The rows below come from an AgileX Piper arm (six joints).
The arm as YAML. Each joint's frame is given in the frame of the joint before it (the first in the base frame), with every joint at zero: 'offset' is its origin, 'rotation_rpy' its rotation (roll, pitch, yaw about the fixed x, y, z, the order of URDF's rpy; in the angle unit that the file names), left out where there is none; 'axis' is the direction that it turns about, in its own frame. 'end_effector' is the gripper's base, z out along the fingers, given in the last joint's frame.
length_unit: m
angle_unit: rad
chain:
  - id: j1
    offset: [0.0, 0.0, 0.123]
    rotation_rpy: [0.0, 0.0, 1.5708]
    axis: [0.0, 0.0, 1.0]
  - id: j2
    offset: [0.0, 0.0, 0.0]
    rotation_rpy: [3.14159, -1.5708, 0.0]
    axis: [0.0, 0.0, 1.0]
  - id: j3
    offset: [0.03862, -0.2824, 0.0]
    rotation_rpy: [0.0, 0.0, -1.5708]
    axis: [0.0, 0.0, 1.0]
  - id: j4
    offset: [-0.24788, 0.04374, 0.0]
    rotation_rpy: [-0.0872, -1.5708, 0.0]
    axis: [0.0, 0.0, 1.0]
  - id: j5
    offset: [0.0, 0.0, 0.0]
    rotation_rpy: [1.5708, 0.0, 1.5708]
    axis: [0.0, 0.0, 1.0]
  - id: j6
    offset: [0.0, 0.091, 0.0]
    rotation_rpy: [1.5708, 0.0, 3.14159]
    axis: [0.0, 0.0, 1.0]
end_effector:
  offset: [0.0, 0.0, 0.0]
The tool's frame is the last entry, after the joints.
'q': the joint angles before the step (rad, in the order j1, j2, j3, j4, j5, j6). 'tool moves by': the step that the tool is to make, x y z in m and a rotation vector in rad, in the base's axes. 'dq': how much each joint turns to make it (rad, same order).
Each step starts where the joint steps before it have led.
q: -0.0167 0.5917 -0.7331 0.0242 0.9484 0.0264
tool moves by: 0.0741 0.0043 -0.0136 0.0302 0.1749 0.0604
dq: -0.0004 0.3338 -0.0823 0.0816 -0.0722 -0.0789
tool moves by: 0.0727 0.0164 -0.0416 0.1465 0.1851 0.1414
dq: 0.0002 0.3489 -0.0800 0.2730 -0.0394 -0.2334
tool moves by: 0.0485 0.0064 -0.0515 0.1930 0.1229 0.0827
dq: -0.0393 0.2797 -0.0477 0.3156 0.0086 -0.2847
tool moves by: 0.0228 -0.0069 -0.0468 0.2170 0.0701 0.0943
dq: -0.0766 0.2161 -0.0201 0.2711 0.1231 -0.3215
